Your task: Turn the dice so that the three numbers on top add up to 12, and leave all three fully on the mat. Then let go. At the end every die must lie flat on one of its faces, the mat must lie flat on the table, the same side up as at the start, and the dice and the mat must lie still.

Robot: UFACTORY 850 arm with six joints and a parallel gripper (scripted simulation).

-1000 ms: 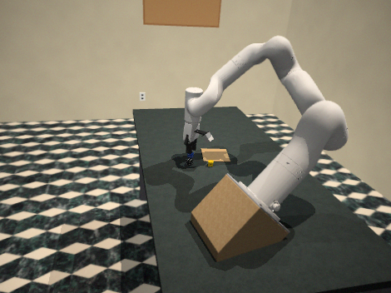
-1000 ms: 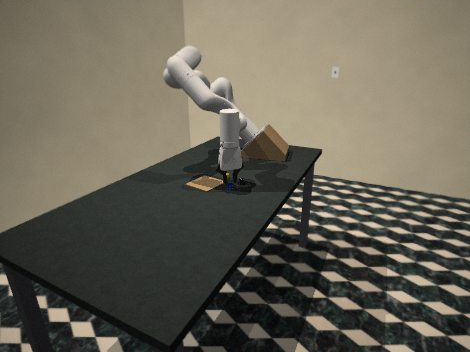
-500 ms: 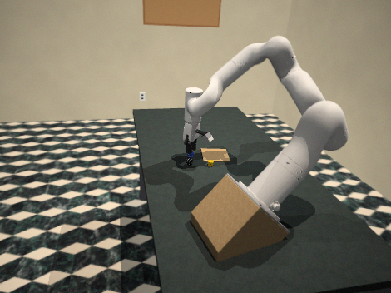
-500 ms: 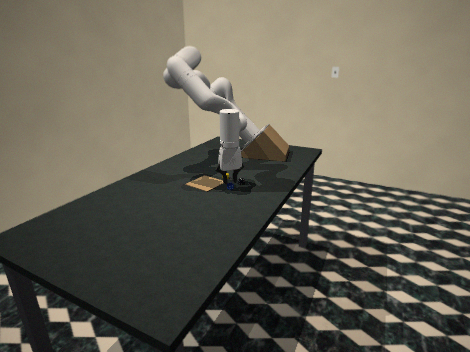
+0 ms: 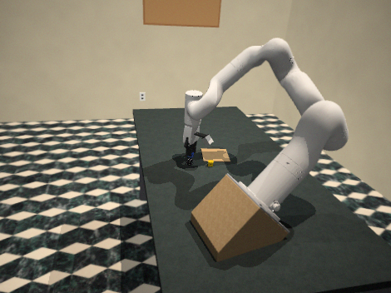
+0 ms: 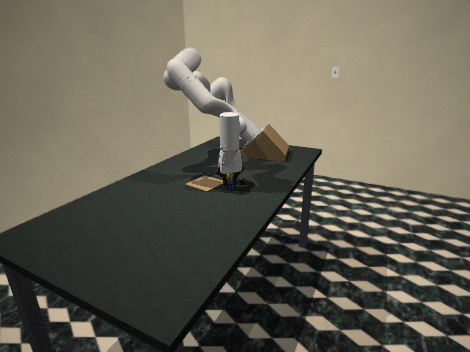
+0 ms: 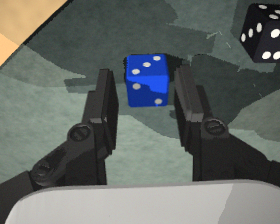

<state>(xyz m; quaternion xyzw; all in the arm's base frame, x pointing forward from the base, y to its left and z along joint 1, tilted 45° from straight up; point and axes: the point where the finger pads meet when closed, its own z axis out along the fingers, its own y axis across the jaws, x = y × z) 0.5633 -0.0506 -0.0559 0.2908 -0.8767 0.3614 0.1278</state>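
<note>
Right now the blue die is 2 cm below my hand. Also, from my hand: tan mat 13 cm to the right, 3 cm below, 3 cm behind; then black die 7 cm behind, 4 cm to the left, 2 cm below; then yellow die 12 cm behind, 6 cm to the right, 2 cm below.
</note>
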